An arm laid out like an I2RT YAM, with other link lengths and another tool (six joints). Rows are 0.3 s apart.
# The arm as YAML. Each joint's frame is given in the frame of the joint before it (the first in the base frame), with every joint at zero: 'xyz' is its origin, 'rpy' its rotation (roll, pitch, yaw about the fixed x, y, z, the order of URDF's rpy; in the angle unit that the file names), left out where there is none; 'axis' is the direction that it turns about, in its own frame. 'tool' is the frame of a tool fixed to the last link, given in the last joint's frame.
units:
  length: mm
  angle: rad
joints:
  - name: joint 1
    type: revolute
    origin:
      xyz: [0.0, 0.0, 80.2]
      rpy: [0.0, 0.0, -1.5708]
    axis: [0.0, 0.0, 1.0]
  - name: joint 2
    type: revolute
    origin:
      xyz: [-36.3, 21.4, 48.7]
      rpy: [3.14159, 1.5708, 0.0]
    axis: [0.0, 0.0, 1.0]
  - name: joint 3
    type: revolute
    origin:
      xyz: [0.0, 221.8, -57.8]
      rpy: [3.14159, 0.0, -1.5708]
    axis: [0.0, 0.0, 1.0]
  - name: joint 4
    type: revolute
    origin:
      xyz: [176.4, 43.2, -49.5]
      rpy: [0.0, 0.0, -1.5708]
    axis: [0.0, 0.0, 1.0]
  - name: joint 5
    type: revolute
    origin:
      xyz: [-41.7, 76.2, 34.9]
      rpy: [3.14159, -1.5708, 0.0]
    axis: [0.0, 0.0, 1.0]
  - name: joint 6
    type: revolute
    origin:
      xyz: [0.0, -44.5, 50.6]
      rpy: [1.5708, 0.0, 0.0]
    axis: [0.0, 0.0, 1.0]
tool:
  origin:
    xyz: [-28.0, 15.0, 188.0]
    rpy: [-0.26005, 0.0, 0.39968]
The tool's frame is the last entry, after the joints.
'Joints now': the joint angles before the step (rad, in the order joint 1, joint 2, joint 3, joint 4, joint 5, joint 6). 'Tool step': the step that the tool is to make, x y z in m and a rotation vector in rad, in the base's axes. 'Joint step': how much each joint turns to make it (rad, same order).
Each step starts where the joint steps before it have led.
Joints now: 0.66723, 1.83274, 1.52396, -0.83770, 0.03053, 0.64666
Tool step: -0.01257, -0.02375, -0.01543, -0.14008, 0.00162, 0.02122
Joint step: 0.03854, 0.00681, -0.01412, -0.06720, 0.10603, -0.02387
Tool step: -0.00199, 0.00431, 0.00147, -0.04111, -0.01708, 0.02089
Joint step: 0.04342, 0.02365, 0.04622, -0.03841, 0.04708, 0.00786
